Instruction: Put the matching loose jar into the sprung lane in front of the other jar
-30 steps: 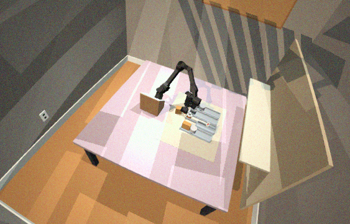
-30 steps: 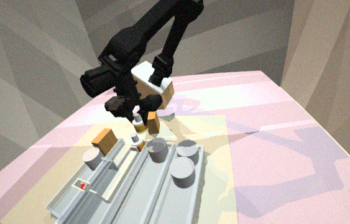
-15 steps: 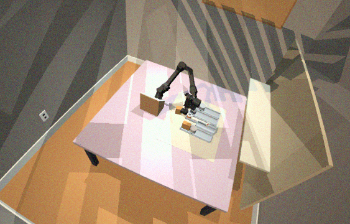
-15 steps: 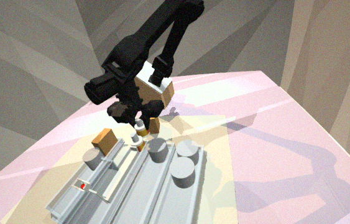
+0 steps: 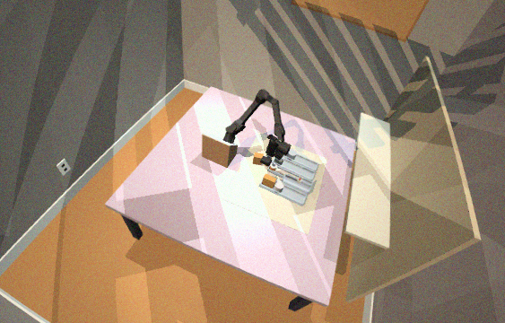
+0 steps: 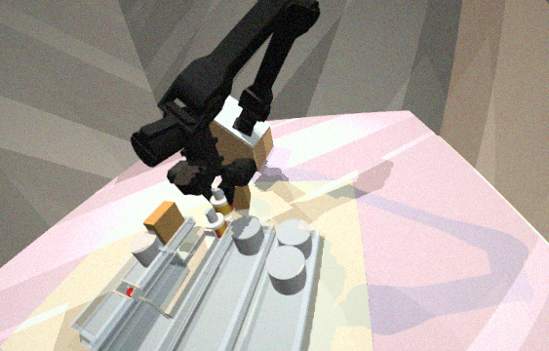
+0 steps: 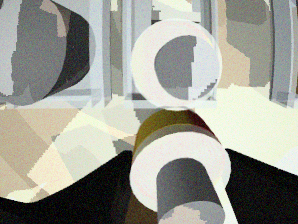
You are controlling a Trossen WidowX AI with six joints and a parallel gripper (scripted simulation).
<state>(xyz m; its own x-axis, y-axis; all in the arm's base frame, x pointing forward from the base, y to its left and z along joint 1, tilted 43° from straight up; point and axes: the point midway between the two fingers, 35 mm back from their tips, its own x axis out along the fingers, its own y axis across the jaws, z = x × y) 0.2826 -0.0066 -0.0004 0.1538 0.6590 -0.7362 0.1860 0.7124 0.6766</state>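
My gripper tip is 190 mm short of the sprung lane, 60 mm to the left of it and 30 mm above it. From my gripper tip the other things lie so: red mark: 220 mm ahead, 80 mm to the right, 20 mm above.
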